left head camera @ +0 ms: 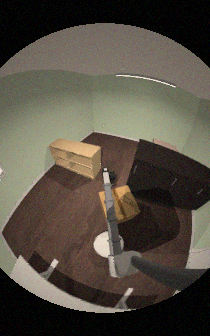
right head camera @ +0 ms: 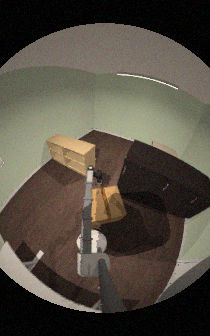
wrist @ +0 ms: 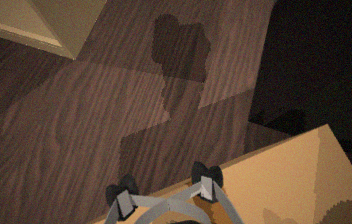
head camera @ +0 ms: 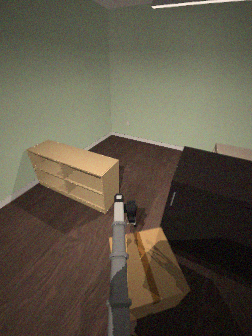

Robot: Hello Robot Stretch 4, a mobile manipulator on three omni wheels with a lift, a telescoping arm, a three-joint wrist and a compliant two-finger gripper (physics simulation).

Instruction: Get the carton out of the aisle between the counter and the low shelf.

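Seen in the pictures: gripper, between the fingertips: (right head camera: 98,184) (wrist: 164,181) (head camera: 129,226); robot's base, origin of its link: (left head camera: 107,243) (right head camera: 92,241).
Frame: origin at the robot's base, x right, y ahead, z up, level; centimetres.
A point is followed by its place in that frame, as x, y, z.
Note:
The tan carton (head camera: 160,265) @[29.3, 52.6, 37.8] (left head camera: 128,201) @[32.3, 54.6, 37.8] (right head camera: 114,202) @[30.9, 54.6, 37.8] (wrist: 280,180) @[25.8, 75.7, 37.8], with a brown tape strip, sits on the floor close beside the dark counter (head camera: 210,175) @[67.2, 91.4, 88.2] (left head camera: 165,160) @[82.2, 80.3, 88.2] (right head camera: 155,167) @[74.5, 73.7, 88.2] (wrist: 310,60) @[42.1, 96.6, 33.3]. The low wooden shelf (head camera: 111,186) @[-9.3, 143.9, 30.4] (left head camera: 75,145) @[-50.6, 169.7, 58.2] (right head camera: 75,143) @[-39.6, 163.8, 58.2] (wrist: 75,22) @[-13.1, 136.9, 7.7] stands beyond it to the left. My gripper (head camera: 131,220) (wrist: 164,181) @[8.8, 79.0, 46.2] is open, its two fingers apart with no object gripped. In the wrist view the fingers overlap the carton's far edge; their height above it is hard to tell. My arm hides the carton's left side in the head view.
Floor (head camera: 145,165) @[50.0, 238.7, -2.8] shows between the shelf and the counter, beyond the carton. A pale box-like object (head camera: 232,151) @[187.3, 213.7, 42.2] shows behind the counter. My round white base (left head camera: 106,245) @[-3.0, -1.5, 18.7] (right head camera: 90,241) is on the near side of the carton. Green walls enclose the far corner.

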